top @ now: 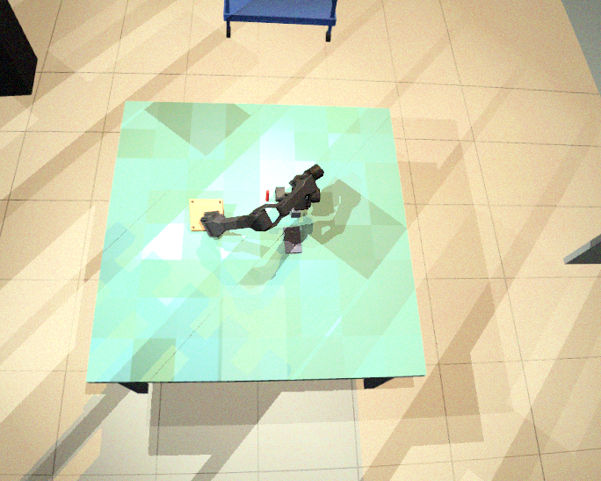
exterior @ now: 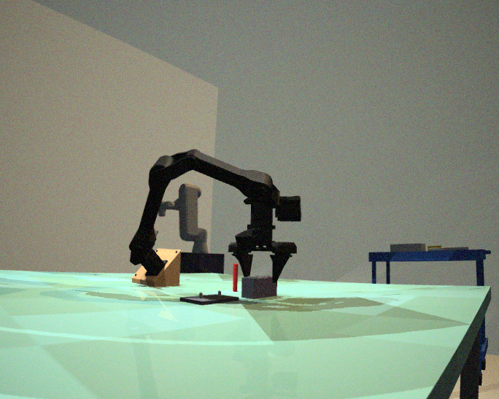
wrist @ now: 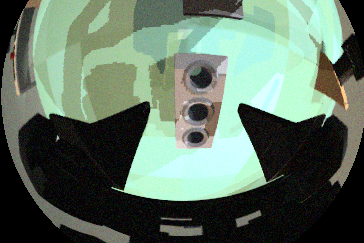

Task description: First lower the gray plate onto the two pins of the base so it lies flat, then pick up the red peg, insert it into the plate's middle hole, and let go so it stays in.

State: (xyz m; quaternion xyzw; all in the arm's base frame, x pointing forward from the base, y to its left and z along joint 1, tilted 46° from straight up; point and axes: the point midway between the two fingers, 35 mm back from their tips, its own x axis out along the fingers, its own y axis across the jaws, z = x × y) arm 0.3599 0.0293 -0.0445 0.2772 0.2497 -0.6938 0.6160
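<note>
Right now the gray plate is right at my gripper tip. The rest, counted from my gripper tip: red peg: 12 cm behind, 5 cm to the left; then base: 3 cm behind, 15 cm to the right, 3 cm below.
</note>
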